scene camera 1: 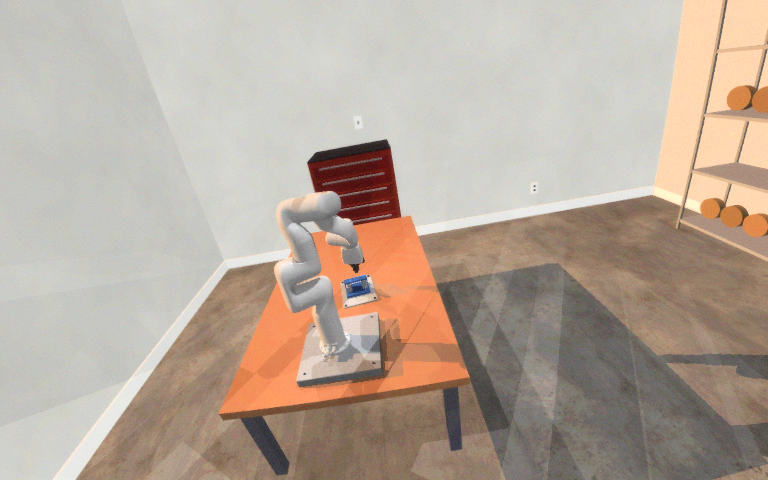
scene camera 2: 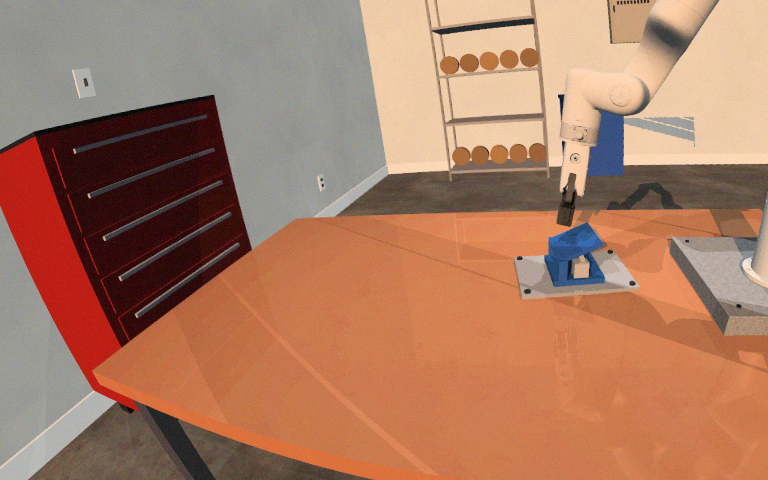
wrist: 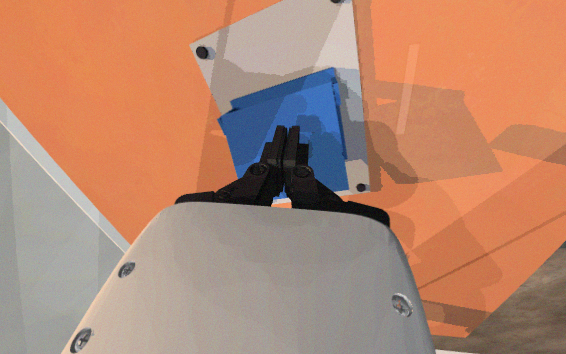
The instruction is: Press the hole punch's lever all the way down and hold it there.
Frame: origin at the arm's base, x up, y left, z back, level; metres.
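Seen in the pictures: gripper, fingertip midpoint: (scene camera 1: 356, 271) (scene camera 2: 563, 224) (wrist: 288, 142); arm's base, link origin: (scene camera 1: 335, 343).
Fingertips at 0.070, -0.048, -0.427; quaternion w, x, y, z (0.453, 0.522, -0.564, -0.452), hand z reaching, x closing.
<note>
Offsets run from my fingertips to a thing's top centre, as dx, dy, dz. "pt": to the spot under its first point. Level surfaces: height alone.
The blue hole punch {pt -0.086, +0.007, +0.054} (scene camera 1: 357, 291) (scene camera 2: 559, 272) stands on a light grey plate {-0.094, +0.012, +0.023} (scene camera 1: 359, 301) (scene camera 2: 532, 278) (wrist: 260, 52) on the table. Its wide blue lever {-0.013, +0.012, +0.023} (scene camera 1: 355, 280) (scene camera 2: 574, 242) (wrist: 320, 150) is tilted, with the end toward the arm's base raised. A pale block shows under the lever in scene camera 2. My gripper (scene camera 1: 356, 271) (scene camera 2: 565, 224) (wrist: 288, 142) is shut and empty, pointing down. Its fingertips are a little above the lever, with a small gap in both scene views. In the wrist view the fingers cover part of the lever.
The arm's thick grey base plate (scene camera 1: 362, 359) (scene camera 2: 702, 277) lies on the orange table {dx -0.106} (scene camera 1: 271, 362) (scene camera 2: 339, 316) near the punch. A red drawer cabinet (scene camera 1: 353, 155) (scene camera 2: 16, 226) stands beyond the table's far end. A shelf rack (scene camera 2: 492, 120) stands by the far wall.
</note>
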